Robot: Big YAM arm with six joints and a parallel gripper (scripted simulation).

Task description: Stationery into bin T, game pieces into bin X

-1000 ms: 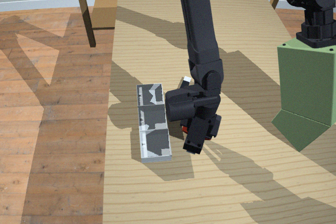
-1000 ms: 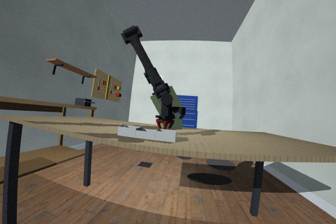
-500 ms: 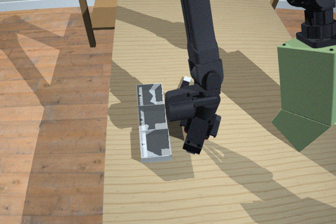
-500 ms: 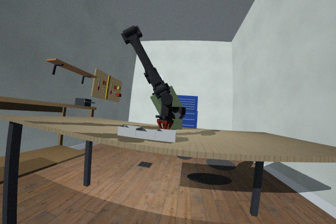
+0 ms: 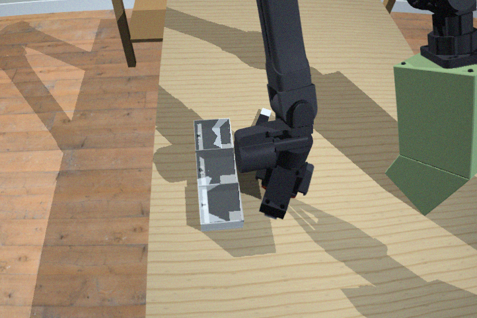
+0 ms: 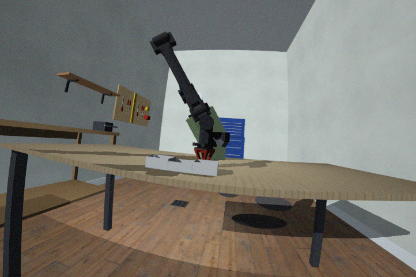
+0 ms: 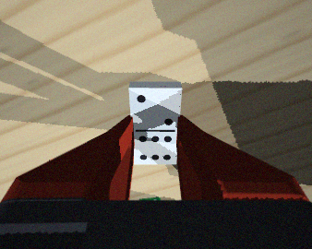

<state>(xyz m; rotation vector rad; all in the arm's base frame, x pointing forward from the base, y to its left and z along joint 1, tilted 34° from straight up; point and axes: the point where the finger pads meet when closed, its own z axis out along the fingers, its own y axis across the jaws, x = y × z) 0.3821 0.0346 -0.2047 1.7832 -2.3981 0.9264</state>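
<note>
Right now my hand is right at the white domino. From my hand the other things lie so: hex nut (20 mm ahead, 50 mm to the right, 10 mm below); then flat blue block (40 mm ahead, 120 mm to the right); then green die (30 mm behind, 70 mm to the right).
</note>
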